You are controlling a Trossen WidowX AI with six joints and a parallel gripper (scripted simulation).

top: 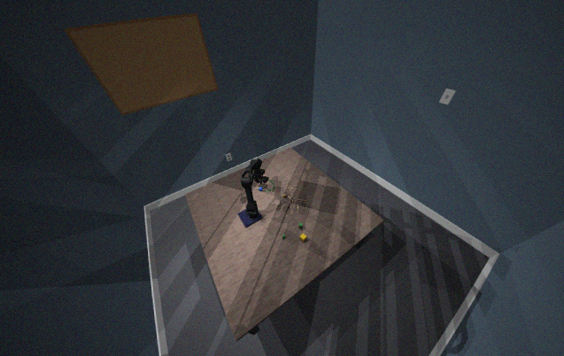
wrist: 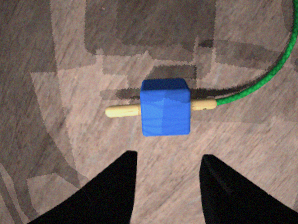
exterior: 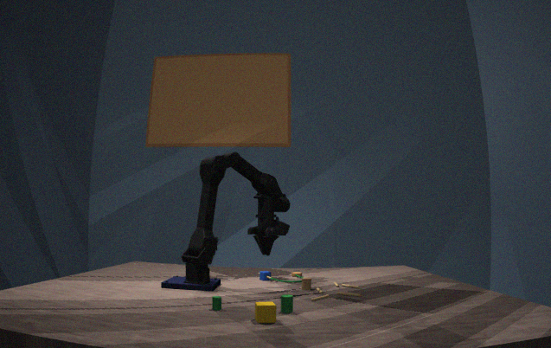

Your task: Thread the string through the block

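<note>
The blue block lies 8 cm below my gripper tip. From my gripper tip the other things lie so: thin wooden stick (1 cm ahead, 1 cm to the right, 8 cm below); tan wooden cylinder (17 cm ahead, 18 cm to the right, 7 cm below); round wooden button (9 cm ahead, 14 cm to the left, 8 cm below).
</note>
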